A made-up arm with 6 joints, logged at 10 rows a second.
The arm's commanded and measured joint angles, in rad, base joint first. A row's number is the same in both.
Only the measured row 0 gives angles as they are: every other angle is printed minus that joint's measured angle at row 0.
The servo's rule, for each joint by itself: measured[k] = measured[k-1] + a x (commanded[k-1-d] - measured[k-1]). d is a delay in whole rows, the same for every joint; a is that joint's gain. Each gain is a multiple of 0.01, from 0.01 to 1. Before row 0 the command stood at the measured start. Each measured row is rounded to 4 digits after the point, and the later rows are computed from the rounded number. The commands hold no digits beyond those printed.
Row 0, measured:
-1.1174 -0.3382 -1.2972 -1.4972 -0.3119 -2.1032
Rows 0 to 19, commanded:
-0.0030 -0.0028 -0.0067 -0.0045 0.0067 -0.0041
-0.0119 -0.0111 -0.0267 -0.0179 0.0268 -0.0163
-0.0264 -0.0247 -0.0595 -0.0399 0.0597 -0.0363
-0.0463 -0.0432 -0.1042 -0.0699 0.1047 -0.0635
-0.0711 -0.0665 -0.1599 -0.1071 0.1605 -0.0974
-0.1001 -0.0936 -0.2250 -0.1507 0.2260 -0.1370
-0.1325 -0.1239 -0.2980 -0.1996 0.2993 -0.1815
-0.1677 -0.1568 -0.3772 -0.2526 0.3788 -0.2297
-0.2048 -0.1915 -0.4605 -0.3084 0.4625 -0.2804
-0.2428 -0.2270 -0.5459 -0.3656 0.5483 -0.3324
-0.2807 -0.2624 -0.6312 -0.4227 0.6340 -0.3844
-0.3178 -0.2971 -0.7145 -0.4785 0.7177 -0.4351
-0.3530 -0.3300 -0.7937 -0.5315 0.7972 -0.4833
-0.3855 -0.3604 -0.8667 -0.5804 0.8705 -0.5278
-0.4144 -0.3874 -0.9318 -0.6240 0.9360 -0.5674
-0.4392 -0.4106 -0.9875 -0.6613 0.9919 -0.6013
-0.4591 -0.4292 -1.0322 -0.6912 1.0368 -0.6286
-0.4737 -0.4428 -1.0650 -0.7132 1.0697 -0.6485
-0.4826 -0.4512 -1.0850 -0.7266 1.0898 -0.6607
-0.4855 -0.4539 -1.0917 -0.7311 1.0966 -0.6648
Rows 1 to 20, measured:
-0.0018 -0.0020 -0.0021 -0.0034 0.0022 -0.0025
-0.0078 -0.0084 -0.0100 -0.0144 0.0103 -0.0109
-0.0188 -0.0198 -0.0258 -0.0338 0.0266 -0.0264
-0.0350 -0.0362 -0.0509 -0.0612 0.0524 -0.0490
-0.0563 -0.0574 -0.0858 -0.0961 0.0881 -0.0785
-0.0821 -0.0827 -0.1303 -0.1376 0.1336 -0.1142
-0.1118 -0.1115 -0.1840 -0.1847 0.1883 -0.1553
-0.1448 -0.1432 -0.2458 -0.2363 0.2512 -0.2007
-0.1802 -0.1770 -0.3145 -0.2911 0.3209 -0.2493
-0.2171 -0.2120 -0.3885 -0.3477 0.3959 -0.3000
-0.2546 -0.2473 -0.4662 -0.4047 0.4745 -0.3515
-0.2919 -0.2822 -0.5457 -0.4608 0.5548 -0.4025
-0.3279 -0.3157 -0.6251 -0.5145 0.6348 -0.4518
-0.3619 -0.3470 -0.7024 -0.5646 0.7126 -0.4982
-0.3929 -0.3753 -0.7758 -0.6097 0.7863 -0.5404
-0.4202 -0.4000 -0.8435 -0.6489 0.8541 -0.5775
-0.4432 -0.4204 -0.9039 -0.6810 0.9144 -0.6087
-0.4612 -0.4361 -0.9555 -0.7055 0.9656 -0.6330
-0.4738 -0.4467 -0.9969 -0.7215 1.0066 -0.6499
-0.4807 -0.4517 -1.0272 -0.7288 1.0363 -0.6590
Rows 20 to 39, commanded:
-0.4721 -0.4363 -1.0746 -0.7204 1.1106 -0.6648
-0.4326 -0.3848 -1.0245 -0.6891 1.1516 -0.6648
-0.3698 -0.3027 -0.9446 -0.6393 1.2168 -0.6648
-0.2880 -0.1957 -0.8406 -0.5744 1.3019 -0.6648
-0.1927 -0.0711 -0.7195 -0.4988 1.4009 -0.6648
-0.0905 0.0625 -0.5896 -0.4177 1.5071 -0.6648
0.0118 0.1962 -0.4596 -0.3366 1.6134 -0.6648
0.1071 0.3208 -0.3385 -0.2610 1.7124 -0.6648
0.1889 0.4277 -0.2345 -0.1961 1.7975 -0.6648
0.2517 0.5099 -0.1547 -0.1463 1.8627 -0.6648
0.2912 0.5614 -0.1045 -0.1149 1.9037 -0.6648
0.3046 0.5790 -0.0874 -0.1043 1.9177 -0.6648
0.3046 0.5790 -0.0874 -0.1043 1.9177 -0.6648
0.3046 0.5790 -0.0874 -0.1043 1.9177 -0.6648
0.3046 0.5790 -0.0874 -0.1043 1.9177 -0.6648
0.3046 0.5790 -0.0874 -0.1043 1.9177 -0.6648
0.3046 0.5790 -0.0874 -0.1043 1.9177 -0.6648
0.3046 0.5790 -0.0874 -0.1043 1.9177 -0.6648
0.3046 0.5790 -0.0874 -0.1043 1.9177 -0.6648
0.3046 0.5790 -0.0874 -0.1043 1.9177 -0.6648
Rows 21 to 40, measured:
-0.4756 -0.4409 -1.0424 -0.7224 1.0608 -0.6625
-0.4502 -0.4016 -1.0367 -0.6971 1.0908 -0.6639
-0.4028 -0.3324 -1.0072 -0.6532 1.1324 -0.6644
-0.3351 -0.2367 -0.9539 -0.5933 1.1883 -0.6646
-0.2511 -0.1208 -0.8789 -0.5215 1.2585 -0.6647
-0.1563 0.0075 -0.7863 -0.4426 1.3405 -0.6648
-0.0571 0.1396 -0.6818 -0.3620 1.4306 -0.6648
0.0398 0.2664 -0.5719 -0.2852 1.5236 -0.6648
0.1278 0.3793 -0.4639 -0.2175 1.6140 -0.6648
0.2009 0.4707 -0.3650 -0.1634 1.6961 -0.6648
0.2542 0.5342 -0.2816 -0.1265 1.7646 -0.6648
0.2839 0.5656 -0.2195 -0.1096 1.8151 -0.6648
0.2961 0.5750 -0.1772 -0.1056 1.8490 -0.6648
0.3011 0.5778 -0.1485 -0.1046 1.8717 -0.6648
0.3032 0.5786 -0.1289 -0.1044 1.8869 -0.6648
0.3040 0.5789 -0.1156 -0.1043 1.8971 -0.6648
0.3044 0.5790 -0.1066 -0.1043 1.9039 -0.6648
0.3045 0.5790 -0.1005 -0.1043 1.9085 -0.6648
0.3046 0.5790 -0.0963 -0.1043 1.9115 -0.6648
0.3046 0.5790 -0.0935 -0.1043 1.9135 -0.6648

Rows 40 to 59, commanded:
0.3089 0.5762 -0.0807 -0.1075 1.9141 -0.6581
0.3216 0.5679 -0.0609 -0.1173 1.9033 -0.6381
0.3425 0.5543 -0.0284 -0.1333 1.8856 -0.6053
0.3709 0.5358 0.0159 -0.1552 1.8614 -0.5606
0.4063 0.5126 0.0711 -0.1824 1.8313 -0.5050
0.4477 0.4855 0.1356 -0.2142 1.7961 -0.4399
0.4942 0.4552 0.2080 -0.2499 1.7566 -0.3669
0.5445 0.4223 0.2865 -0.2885 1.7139 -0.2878
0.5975 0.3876 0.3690 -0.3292 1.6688 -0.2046
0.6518 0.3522 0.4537 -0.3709 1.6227 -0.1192
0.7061 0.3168 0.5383 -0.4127 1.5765 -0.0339
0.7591 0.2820 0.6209 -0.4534 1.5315 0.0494
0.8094 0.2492 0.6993 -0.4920 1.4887 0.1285
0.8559 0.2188 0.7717 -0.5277 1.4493 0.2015
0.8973 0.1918 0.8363 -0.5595 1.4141 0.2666
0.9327 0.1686 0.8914 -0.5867 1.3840 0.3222
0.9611 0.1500 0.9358 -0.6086 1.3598 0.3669
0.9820 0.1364 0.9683 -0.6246 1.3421 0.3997
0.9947 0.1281 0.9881 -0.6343 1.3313 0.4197
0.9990 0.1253 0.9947 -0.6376 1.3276 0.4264
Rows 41 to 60, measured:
0.3071 0.5770 -0.0894 -0.1067 1.9137 -0.6607
0.3157 0.5706 -0.0803 -0.1148 1.9103 -0.6469
0.3315 0.5592 -0.0637 -0.1289 1.9021 -0.6215
0.3547 0.5428 -0.0382 -0.1489 1.8887 -0.5844
0.3851 0.5217 -0.0032 -0.1744 1.8698 -0.5360
0.4220 0.4964 0.0412 -0.2046 1.8455 -0.4774
0.4646 0.4676 0.0946 -0.2390 1.8162 -0.4100
0.5117 0.4359 0.1560 -0.2766 1.7824 -0.3355
0.5623 0.4021 0.2242 -0.3166 1.7449 -0.2557
0.6151 0.3672 0.2976 -0.3579 1.7046 -0.1724
0.6688 0.3319 0.3746 -0.3995 1.6623 -0.0879
0.7221 0.2970 0.4534 -0.4405 1.6191 -0.0041
0.7736 0.2635 0.5321 -0.4796 1.5761 0.0768
0.8222 0.2322 0.6088 -0.5162 1.5343 0.1529
0.8665 0.2039 0.6816 -0.5491 1.4946 0.2223
0.9056 0.1792 0.7487 -0.5777 1.4581 0.2832
0.9383 0.1588 0.8086 -0.6012 1.4257 0.3343
0.9641 0.1431 0.8597 -0.6190 1.3981 0.3742
0.9822 0.1326 0.9008 -0.6306 1.3761 0.4020
0.9921 0.1275 0.9308 -0.6359 1.3601 0.4169

